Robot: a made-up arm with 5 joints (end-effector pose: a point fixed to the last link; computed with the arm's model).
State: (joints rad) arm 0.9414 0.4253 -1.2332 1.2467 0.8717
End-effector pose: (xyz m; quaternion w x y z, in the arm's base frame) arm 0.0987 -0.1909 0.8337 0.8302 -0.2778 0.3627 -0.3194
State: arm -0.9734 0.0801 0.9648 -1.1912 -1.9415
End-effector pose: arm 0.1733 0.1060 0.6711 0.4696 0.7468 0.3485 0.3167
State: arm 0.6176 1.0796 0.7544 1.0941 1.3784
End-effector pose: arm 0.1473 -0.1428 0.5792 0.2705 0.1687 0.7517 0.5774
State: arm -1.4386 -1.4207 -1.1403 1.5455 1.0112
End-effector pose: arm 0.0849 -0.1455 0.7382 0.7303 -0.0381 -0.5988 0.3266
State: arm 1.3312 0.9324 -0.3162 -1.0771 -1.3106
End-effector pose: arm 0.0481 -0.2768 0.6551 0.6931 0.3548 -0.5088 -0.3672
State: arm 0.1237 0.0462 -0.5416 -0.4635 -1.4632
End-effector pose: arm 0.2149 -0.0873 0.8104 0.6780 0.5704 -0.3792 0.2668
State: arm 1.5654 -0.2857 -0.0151 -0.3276 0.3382
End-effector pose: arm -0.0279 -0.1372 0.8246 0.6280 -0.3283 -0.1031 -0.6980
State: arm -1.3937 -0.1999 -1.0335 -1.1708 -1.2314
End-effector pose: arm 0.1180 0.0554 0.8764 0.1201 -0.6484 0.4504 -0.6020
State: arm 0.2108 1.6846 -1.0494 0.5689 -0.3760
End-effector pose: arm 0.2576 -0.1336 0.5884 0.7940 0.2117 0.5371 -0.1904
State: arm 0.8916 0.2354 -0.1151 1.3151 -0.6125
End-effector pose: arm 0.0961 -0.1919 0.7570 0.5626 0.4753 0.4678 -0.4886
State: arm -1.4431 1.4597 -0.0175 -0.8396 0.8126
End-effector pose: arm 0.1350 0.2002 0.5849 0.5811 -0.4634 -0.0446 0.6675
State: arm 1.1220 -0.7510 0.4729 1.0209 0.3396
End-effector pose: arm 0.0192 -0.1263 0.7948 0.8103 0.0570 0.3866 -0.4367
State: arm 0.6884 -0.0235 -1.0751 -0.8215 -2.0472
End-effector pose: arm 0.1135 -0.1174 0.8652 0.5170 0.3172 -0.5665 0.5579
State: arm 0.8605 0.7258 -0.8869 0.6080 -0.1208
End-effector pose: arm 0.1350 -0.2332 0.7531 0.8791 0.1458 0.1765 -0.4181
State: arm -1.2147 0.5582 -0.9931 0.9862 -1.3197
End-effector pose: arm 0.1648 0.1451 0.7603 0.7195 0.3616 0.5132 0.2969
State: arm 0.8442 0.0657 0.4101 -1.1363 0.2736
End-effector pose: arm 0.1065 -0.1915 0.7577 0.8368 -0.2493 -0.2402 -0.4243
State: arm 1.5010 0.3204 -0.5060 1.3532 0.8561
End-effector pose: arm -0.0035 -0.2254 0.7882 0.7112 0.0887 0.6030 -0.3504
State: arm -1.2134 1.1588 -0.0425 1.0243 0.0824
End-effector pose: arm 0.1911 0.1680 0.6110 0.3733 -0.5160 0.7089 0.3031
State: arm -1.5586 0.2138 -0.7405 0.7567 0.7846
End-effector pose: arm 0.1102 0.1637 0.8332 0.6222 -0.3447 -0.1915 0.6763
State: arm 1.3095 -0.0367 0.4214 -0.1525 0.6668
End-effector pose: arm 0.0255 -0.1996 0.7694 0.7676 -0.1912 0.2848 -0.5415
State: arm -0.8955 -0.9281 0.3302 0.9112 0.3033
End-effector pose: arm 0.1379 -0.0102 0.8085 0.8700 -0.2013 0.0744 0.4440
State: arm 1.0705 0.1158 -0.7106 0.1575 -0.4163
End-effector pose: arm 0.0553 -0.1882 0.8179 0.8444 0.0653 -0.2854 -0.4486
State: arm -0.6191 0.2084 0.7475 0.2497 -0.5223
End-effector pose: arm 0.2186 0.0224 0.6889 0.8026 0.0357 0.5865 0.1030
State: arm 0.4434 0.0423 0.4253 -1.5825 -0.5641
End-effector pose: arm 0.1838 -0.1589 0.7488 0.8275 0.1187 -0.5476 -0.0356
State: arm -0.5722 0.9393 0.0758 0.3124 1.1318
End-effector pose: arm 0.2805 0.0763 0.6442 0.5446 -0.5519 0.3797 0.5045
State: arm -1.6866 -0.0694 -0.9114 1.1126 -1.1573
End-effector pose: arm 0.0944 0.1019 0.8133 0.5824 0.3217 0.4442 0.6000
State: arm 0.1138 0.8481 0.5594 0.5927 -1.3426
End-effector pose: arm 0.1943 -0.0865 0.6401 0.3925 0.3729 0.6388 -0.5466
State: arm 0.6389 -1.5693 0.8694 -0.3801 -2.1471
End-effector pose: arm 0.0546 -0.0629 0.7466 0.5303 0.6387 -0.4696 0.3005
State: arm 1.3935 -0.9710 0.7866 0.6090 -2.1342
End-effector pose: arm 0.0196 -0.0782 0.7413 0.2434 0.7219 -0.4714 -0.4443
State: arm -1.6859 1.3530 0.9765 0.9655 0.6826
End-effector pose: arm 0.0965 0.1128 0.5704 0.2972 0.6844 -0.6442 -0.1681
